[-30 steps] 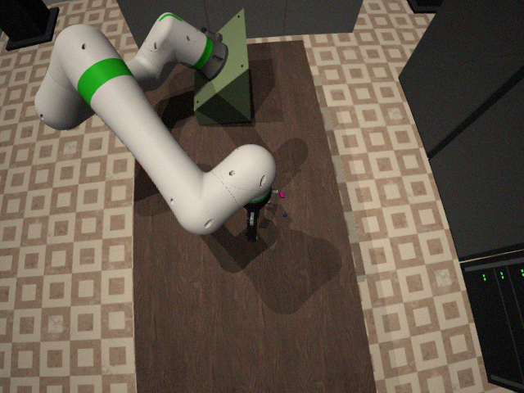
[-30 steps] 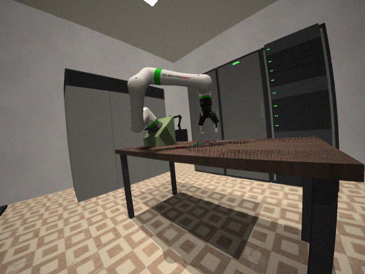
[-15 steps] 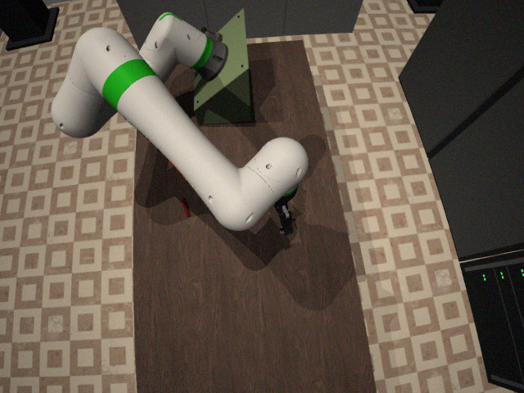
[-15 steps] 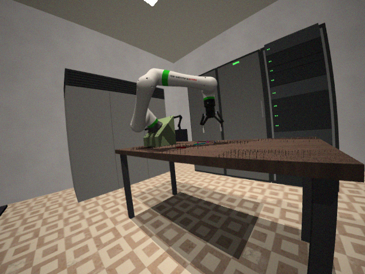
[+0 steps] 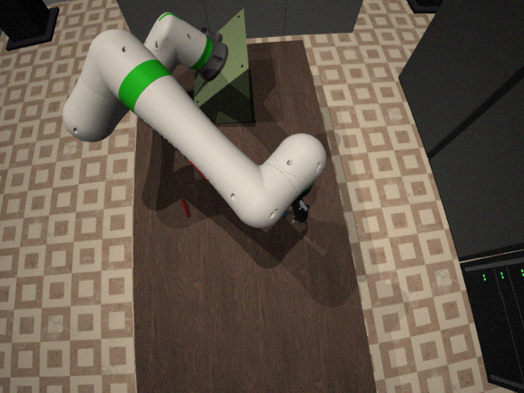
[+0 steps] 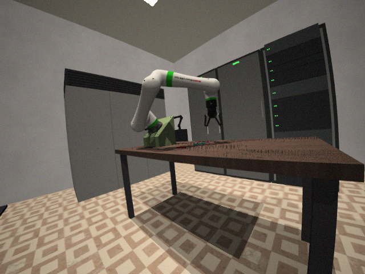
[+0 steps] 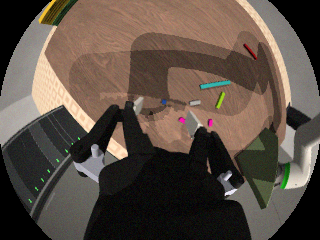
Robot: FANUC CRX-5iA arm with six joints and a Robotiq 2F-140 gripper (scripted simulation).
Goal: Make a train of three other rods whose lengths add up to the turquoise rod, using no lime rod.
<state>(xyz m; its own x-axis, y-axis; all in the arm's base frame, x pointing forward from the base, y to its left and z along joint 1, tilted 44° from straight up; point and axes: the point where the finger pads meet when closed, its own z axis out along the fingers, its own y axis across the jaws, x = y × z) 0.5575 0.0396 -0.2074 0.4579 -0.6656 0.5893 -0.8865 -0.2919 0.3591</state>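
The small blue rod is 100 mm below my hand. From my hand the other things lie so: grey rod: 60 mm behind, 60 mm to the right, 100 mm below; lime rod: 110 mm behind, 120 mm to the right, 100 mm below; turquoise rod: 70 mm behind, 140 mm to the right, 100 mm below.
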